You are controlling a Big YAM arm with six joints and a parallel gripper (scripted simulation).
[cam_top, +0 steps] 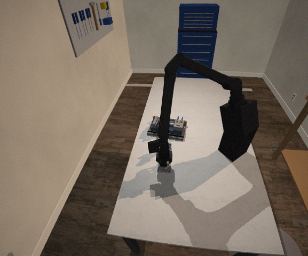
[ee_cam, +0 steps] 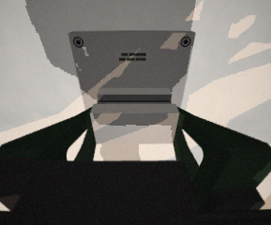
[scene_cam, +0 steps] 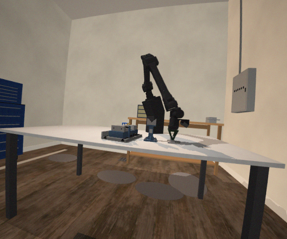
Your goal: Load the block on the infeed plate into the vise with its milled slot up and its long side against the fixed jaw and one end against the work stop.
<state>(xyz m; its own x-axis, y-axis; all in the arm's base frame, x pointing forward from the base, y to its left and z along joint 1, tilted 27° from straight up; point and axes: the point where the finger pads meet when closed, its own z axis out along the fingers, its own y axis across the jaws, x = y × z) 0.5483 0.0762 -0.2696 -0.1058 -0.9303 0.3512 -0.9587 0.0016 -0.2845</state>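
Right now my hand is 10 mm to the right of the part. Also, from my hand: post (160 mm to the right, 30 mm above, 10 mm behind); infeed plate (30 mm below, 10 mm to the left); work stop rod (330 mm to the right, 60 mm above, 40 mm ahead).
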